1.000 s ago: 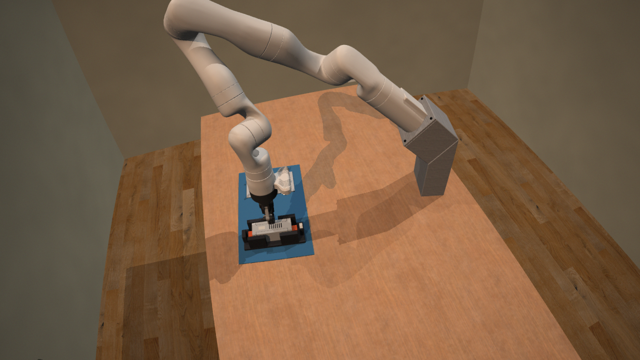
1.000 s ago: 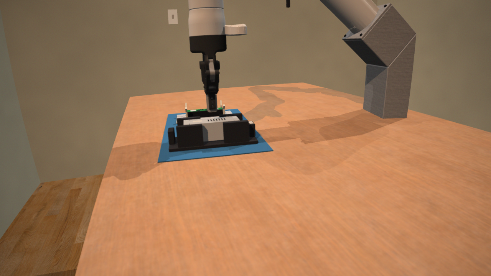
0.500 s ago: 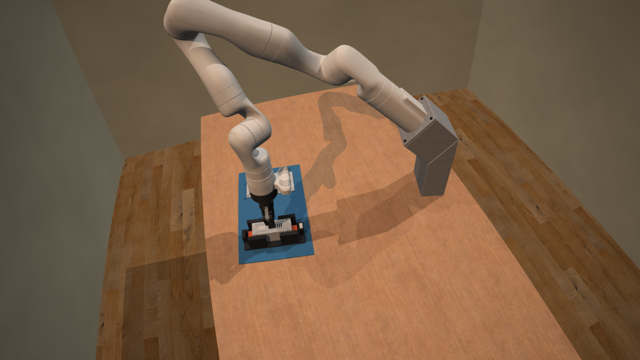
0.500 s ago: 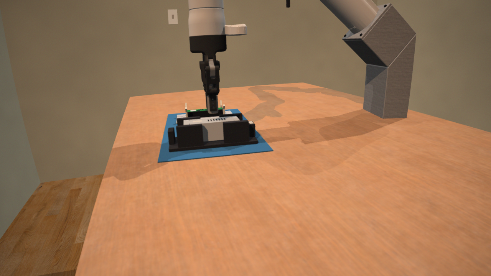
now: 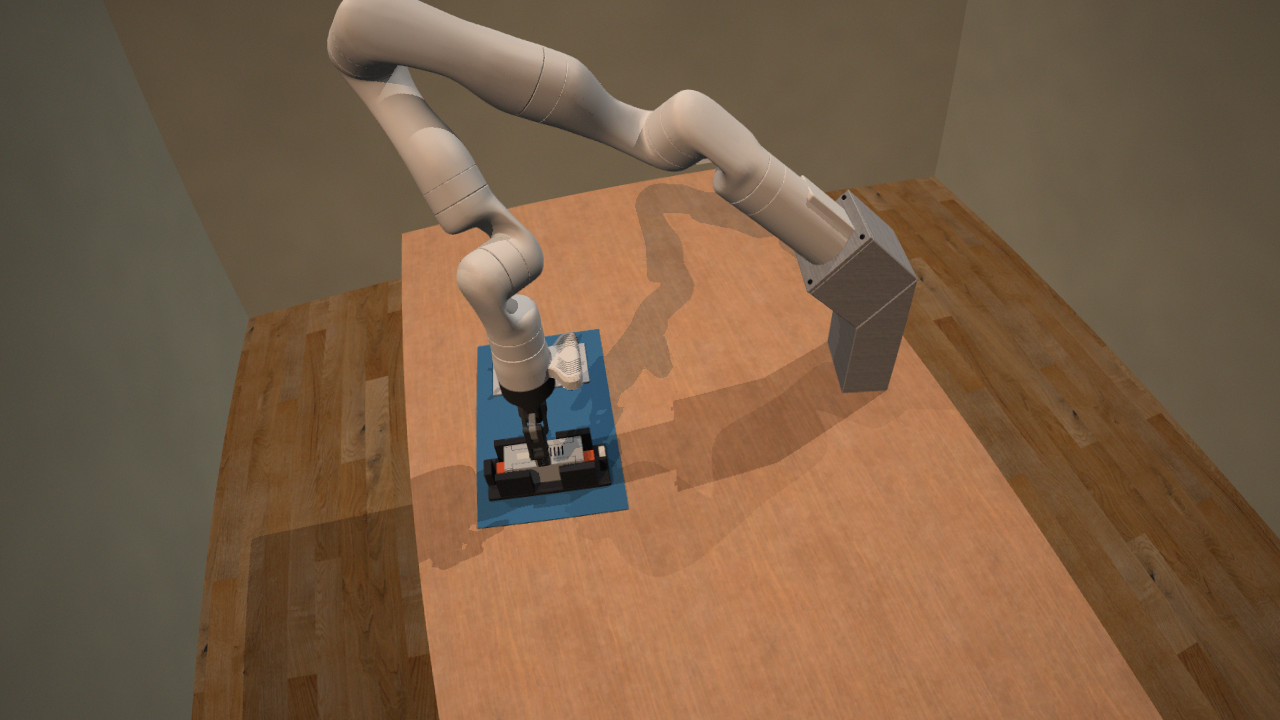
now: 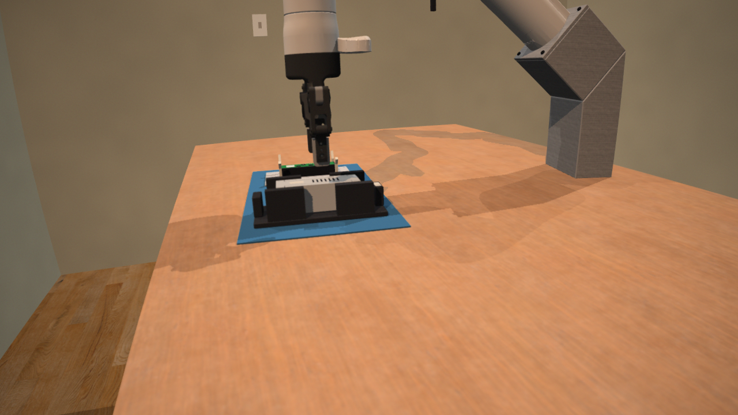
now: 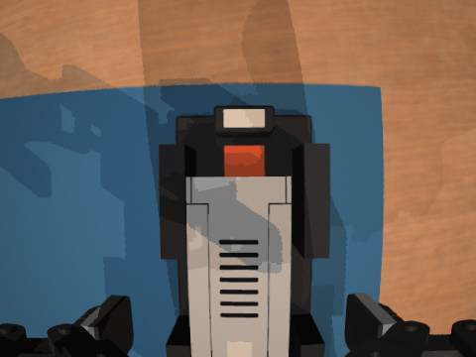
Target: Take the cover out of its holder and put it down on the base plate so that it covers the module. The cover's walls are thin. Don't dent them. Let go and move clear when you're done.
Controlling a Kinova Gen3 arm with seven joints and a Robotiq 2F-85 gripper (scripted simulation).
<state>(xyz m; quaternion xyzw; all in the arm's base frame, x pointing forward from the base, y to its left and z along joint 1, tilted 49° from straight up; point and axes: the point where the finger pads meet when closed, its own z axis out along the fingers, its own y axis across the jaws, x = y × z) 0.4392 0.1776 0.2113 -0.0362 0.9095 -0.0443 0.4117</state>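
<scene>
Right now the light grey cover is 6 cm below my hand.
</scene>
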